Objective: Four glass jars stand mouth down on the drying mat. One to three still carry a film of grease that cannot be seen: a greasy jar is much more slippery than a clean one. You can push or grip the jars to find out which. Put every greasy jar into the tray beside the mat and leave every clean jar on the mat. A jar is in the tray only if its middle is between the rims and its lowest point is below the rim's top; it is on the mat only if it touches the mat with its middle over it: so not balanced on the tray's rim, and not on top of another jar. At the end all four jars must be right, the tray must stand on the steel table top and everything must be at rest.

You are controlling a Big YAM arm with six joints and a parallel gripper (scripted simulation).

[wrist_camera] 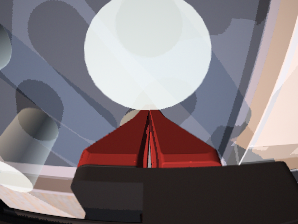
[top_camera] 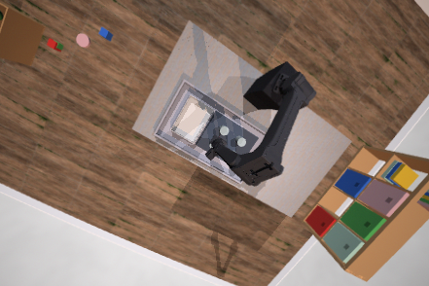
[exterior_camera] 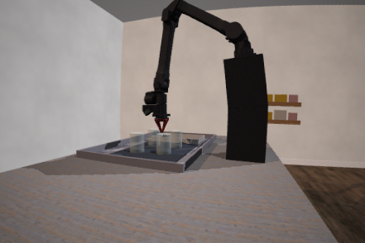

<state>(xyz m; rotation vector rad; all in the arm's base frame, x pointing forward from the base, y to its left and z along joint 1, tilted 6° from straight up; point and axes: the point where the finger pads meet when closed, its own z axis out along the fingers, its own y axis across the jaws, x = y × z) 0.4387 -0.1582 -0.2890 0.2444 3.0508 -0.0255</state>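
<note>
The dark drying mat lies 1 cm behind my hand, 9 cm to the left of it and 8 cm below it. The rest, counted from my hand: pale tray 6 cm behind, 23 cm to the right, 8 cm below.
</note>
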